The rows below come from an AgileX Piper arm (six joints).
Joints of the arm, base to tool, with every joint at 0 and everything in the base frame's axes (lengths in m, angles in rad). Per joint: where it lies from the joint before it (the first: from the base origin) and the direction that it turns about. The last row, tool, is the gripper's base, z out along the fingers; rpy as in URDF.
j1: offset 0 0 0.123 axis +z
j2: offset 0 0 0 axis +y
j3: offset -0.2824 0 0.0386 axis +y
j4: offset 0.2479 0 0.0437 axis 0.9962 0 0.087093
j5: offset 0 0 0 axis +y
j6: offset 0.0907 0 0.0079 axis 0.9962 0 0.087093
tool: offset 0 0 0 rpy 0 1.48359 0
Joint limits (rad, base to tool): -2.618..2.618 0..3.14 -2.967..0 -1.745..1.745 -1.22..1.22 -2.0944..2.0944
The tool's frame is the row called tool.
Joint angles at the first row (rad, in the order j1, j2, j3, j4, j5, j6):
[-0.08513 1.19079 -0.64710 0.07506 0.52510 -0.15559]
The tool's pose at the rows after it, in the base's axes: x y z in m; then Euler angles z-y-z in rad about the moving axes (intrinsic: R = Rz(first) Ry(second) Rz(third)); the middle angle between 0 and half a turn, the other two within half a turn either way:
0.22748, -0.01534, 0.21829, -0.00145, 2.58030, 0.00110
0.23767, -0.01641, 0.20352, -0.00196, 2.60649, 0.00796
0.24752, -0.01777, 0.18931, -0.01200, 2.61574, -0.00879
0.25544, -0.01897, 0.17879, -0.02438, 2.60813, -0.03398
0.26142, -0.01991, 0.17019, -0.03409, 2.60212, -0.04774
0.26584, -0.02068, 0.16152, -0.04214, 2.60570, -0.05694
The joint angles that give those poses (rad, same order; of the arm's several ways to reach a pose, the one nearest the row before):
[-0.08510 1.26803 -0.64710 0.09660 0.47926 -0.15554]
[-0.08514 1.34161 -0.64778 0.10124 0.43253 -0.15561]
[-0.08514 1.41146 -0.64778 0.10125 0.37136 -0.16646]
[-0.08511 1.46414 -0.64778 0.10119 0.31047 -0.18267]
[-0.08512 1.50631 -0.64824 0.10122 0.26231 -0.18932]
[-0.08514 1.54536 -0.64826 0.09791 0.22647 -0.18934]

